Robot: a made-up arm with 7 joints.
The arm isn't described. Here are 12 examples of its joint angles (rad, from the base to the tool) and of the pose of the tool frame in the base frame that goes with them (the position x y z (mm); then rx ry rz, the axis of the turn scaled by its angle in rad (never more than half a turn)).
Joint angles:
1: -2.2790 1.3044 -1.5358 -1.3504 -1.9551 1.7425 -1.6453
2: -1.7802 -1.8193 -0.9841 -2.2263 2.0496 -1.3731 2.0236
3: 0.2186 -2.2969 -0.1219 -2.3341 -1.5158 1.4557 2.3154
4: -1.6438 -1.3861 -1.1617 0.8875 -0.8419 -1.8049 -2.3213
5: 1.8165 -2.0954 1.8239 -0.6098 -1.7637 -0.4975 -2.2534
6: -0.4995 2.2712 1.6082 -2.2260 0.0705 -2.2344 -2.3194
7: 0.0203 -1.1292 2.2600 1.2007 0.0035 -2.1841 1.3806
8: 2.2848 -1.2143 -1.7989 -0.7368 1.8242 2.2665 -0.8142
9: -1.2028 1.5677 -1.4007 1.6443 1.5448 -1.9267 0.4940
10: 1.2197 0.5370 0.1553 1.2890 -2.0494 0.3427 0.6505
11: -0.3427 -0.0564 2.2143 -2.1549 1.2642 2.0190 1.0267
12: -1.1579 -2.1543 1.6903 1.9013 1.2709 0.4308 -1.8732
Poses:
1: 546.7 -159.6 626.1 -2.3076 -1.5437 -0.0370
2: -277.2 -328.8 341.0 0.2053 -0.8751 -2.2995
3: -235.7 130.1 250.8 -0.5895 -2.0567 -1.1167
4: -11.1 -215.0 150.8 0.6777 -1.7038 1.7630
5: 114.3 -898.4 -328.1 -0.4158 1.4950 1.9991
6: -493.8 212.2 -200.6 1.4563 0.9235 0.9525
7: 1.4 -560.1 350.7 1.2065 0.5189 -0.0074
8: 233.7 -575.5 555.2 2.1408 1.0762 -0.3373
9: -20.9 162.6 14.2 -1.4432 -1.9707 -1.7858
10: -700.9 539.2 196.2 -1.8516 0.3628 0.6612
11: 515.9 -15.6 92.2 -1.5701 -2.6676 0.0648
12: -650.7 -65.7 -232.1 -0.3034 1.7744 -2.0928
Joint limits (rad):
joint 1: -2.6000..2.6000
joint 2: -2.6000..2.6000
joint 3: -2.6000..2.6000
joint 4: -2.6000..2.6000
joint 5: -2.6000..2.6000
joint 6: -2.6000..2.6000
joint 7: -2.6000..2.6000
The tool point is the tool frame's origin. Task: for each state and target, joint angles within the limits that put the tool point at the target. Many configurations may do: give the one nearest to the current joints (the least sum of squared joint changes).
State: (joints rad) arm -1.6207 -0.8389 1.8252 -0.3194 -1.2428 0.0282 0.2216
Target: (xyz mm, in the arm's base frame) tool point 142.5 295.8 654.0
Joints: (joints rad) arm -1.1884 -0.3378 1.1165 -0.6484 -1.4556 -0.3322 0.2652
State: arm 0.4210 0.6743 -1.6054 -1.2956 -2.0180 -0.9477 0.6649
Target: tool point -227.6 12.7 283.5
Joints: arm 0.7070 0.8848 -1.4454 -1.1275 -2.0172 -1.1236 0.7081
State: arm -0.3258 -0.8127 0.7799 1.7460 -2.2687 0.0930 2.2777
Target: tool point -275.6 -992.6 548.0
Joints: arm 0.0095 -1.0436 0.6010 1.0473 -2.5878 0.7538 2.3624
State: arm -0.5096 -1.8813 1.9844 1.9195 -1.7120 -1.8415 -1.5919
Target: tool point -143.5 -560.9 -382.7
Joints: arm 0.2300 -2.2049 2.0639 2.0398 -1.5665 -1.7163 -1.6308
